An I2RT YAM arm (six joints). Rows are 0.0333 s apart.
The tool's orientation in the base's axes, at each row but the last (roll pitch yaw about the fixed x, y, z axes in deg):
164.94, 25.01, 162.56
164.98, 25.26, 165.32
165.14, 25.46, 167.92
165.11, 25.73, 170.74
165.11, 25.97, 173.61
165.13, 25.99, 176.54
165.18, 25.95, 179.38
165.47, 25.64, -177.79
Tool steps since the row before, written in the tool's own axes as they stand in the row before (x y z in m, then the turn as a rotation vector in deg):
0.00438, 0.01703, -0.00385, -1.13, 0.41, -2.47
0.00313, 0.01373, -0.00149, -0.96, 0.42, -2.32
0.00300, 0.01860, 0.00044, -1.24, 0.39, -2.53
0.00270, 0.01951, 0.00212, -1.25, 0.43, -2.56
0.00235, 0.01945, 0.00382, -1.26, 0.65, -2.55
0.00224, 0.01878, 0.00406, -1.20, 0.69, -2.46
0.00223, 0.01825, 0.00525, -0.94, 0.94, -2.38
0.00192, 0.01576, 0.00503, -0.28, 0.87, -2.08
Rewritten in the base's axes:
-0.00244, 0.01696, 0.00553, -0.10, -0.23, 2.74
-0.00154, 0.01371, 0.00318, -0.18, -0.16, 2.53
-0.00069, 0.01865, 0.00263, -0.03, -0.27, 2.83
-0.00055, 0.01975, 0.00150, -0.03, -0.24, 2.87
-0.00047, 0.01995, 0.00015, -0.02, -0.02, 2.92
-0.00124, 0.01930, -0.00018, -0.04, 0.04, 2.82
-0.00162, 0.01900, -0.00134, -0.26, 0.30, 2.70
-0.00197, 0.01645, -0.00166, -0.73, 0.29, 2.13

